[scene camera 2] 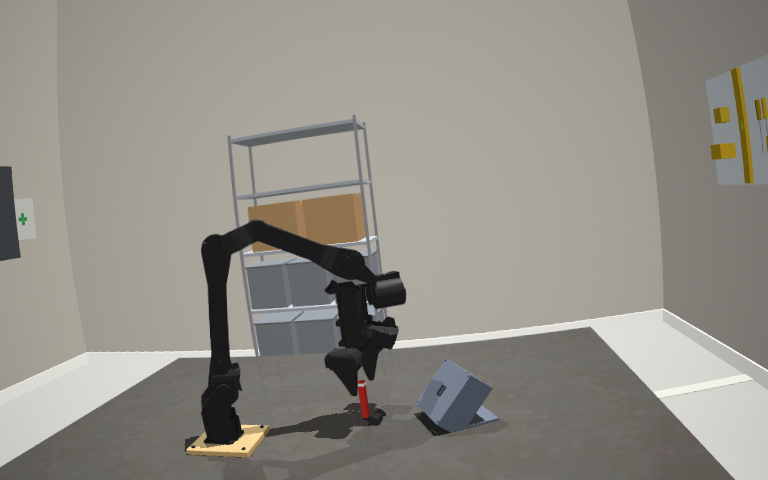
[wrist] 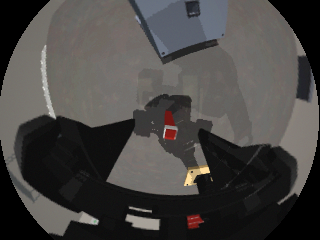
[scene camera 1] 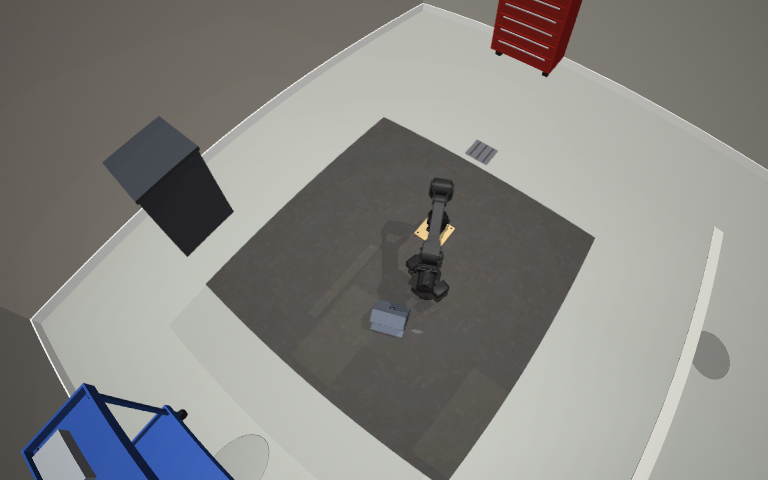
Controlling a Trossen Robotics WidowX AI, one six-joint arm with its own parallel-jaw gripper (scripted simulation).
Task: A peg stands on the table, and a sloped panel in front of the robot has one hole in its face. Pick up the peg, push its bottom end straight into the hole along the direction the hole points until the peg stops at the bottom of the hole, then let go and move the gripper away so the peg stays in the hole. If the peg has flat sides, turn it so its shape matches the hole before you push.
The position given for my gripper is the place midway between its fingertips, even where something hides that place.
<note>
My gripper [scene camera 2: 363,387] is open and holds nothing. Further things: a grey sloped panel [scene camera 1: 382,314].
My gripper shows as well in the wrist view [wrist: 167,127].
</note>
